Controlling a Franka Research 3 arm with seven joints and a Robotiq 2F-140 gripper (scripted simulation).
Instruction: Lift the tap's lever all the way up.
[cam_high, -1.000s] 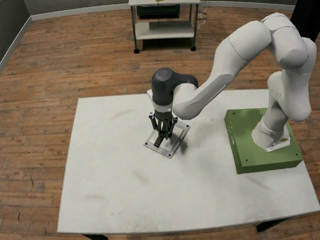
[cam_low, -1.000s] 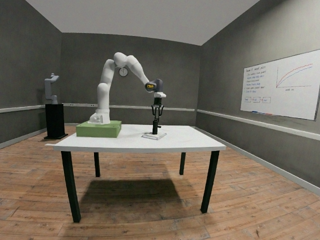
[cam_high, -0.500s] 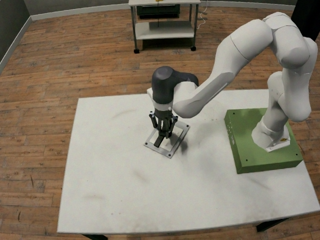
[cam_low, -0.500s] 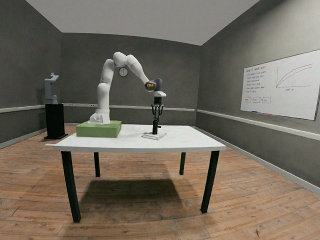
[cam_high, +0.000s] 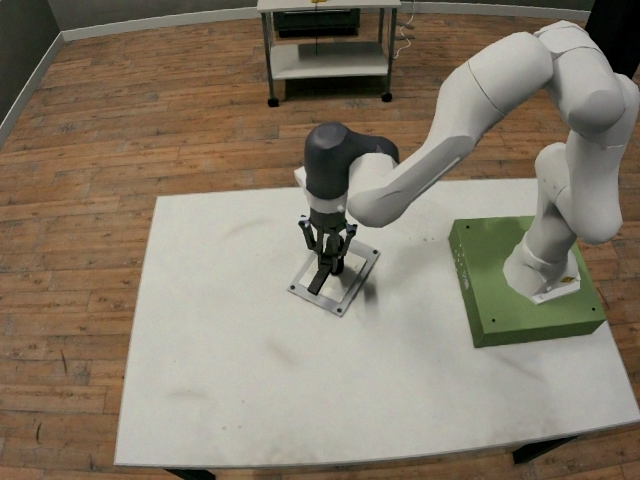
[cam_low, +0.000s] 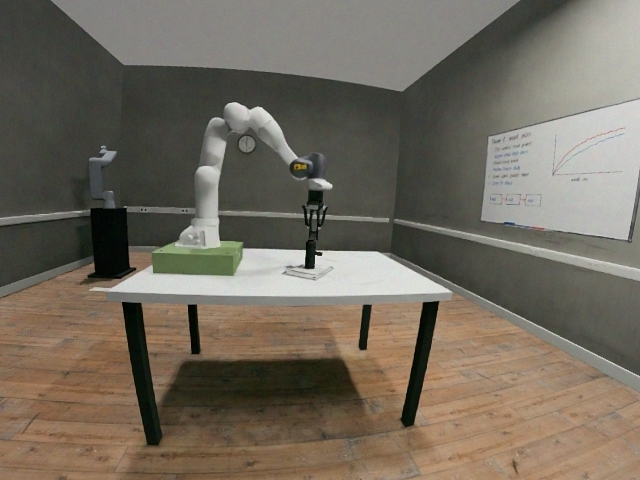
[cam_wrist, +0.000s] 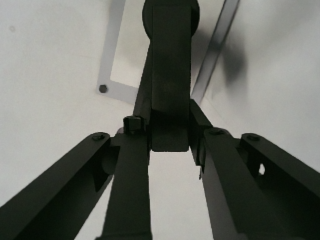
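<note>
The dark lever lies 1 cm behind my hand, 3 cm to the right of it and 1 cm below it. Also, from my hand: tap 1 cm behind, 5 cm to the right, 6 cm below.
</note>
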